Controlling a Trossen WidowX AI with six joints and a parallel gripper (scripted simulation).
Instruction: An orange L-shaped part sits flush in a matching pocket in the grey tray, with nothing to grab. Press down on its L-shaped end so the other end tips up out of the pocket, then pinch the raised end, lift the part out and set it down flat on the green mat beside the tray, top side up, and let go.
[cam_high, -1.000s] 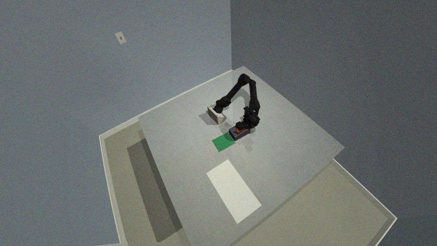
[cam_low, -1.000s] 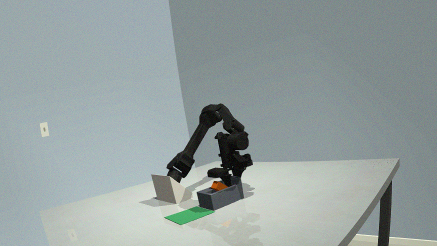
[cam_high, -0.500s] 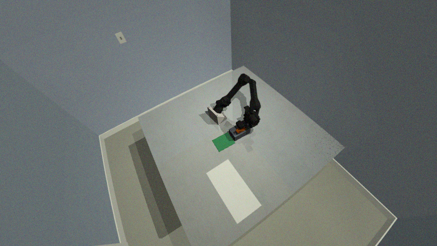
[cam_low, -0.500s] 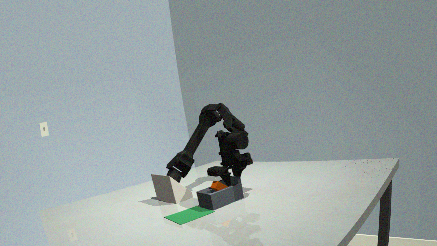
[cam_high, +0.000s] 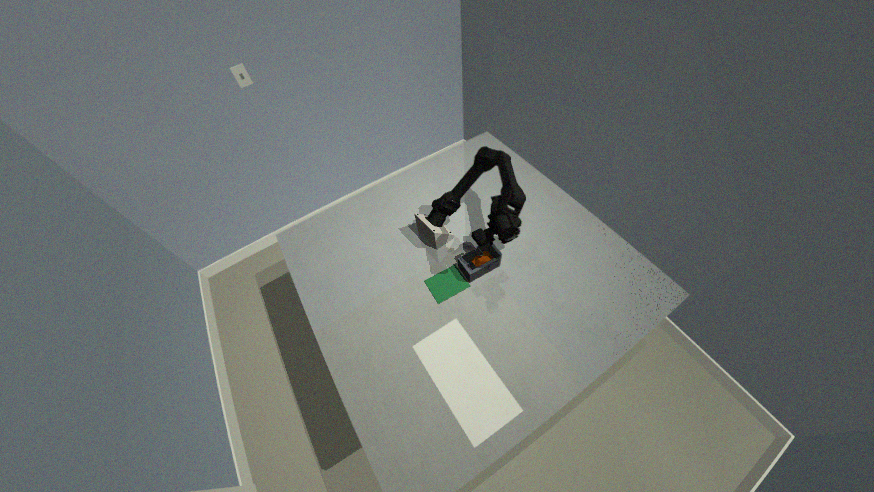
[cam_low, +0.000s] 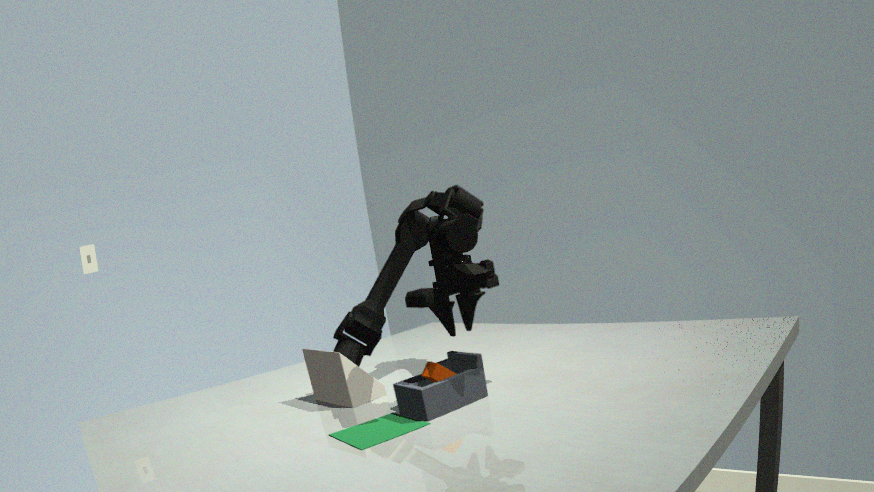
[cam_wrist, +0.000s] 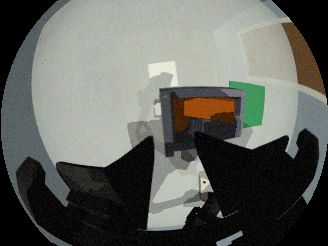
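My gripper tip is 2 cm past the orange L-shaped part, 4 cm to the left of it and 9 cm above it. Also, from my gripper tip: green mat (5 cm behind, 21 cm to the right, 15 cm below).
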